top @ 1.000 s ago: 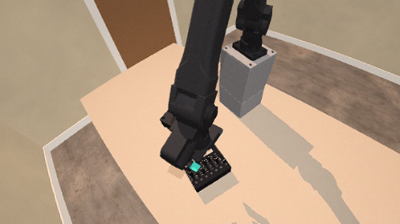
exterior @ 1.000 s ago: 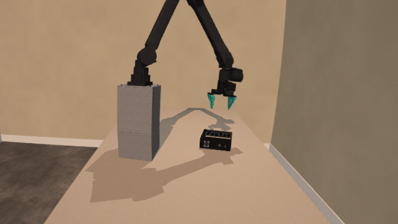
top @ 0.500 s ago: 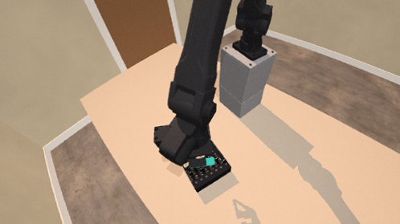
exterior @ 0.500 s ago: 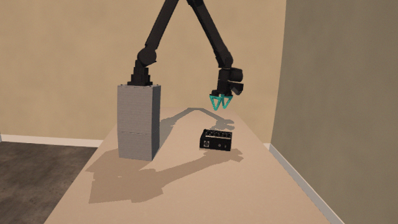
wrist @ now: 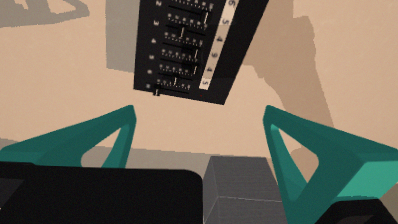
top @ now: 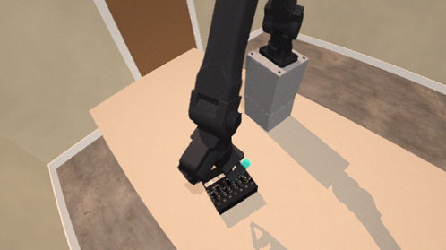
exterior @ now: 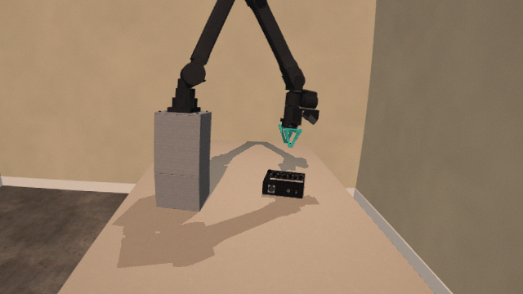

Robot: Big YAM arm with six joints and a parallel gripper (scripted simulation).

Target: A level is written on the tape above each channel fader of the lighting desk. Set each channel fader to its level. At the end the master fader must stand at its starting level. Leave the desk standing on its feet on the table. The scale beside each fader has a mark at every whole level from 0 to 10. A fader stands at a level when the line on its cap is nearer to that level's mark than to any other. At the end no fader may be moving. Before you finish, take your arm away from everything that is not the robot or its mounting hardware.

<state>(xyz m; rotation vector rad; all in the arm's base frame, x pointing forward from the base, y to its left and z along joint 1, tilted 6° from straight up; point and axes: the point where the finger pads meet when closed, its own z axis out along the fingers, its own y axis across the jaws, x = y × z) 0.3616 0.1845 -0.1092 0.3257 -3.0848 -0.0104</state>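
My hand is 13 cm above the channel 2 fader cap, 4 cm short of it and 1 cm to the left of it. Also, from my hand: channel 4 fader cap 13 cm below, 1 cm to the right; channel 5 fader cap 13 cm below, 2 cm behind, 1 cm to the right; channel 3 fader cap 13 cm below, 2 cm ahead, 1 cm to the left.
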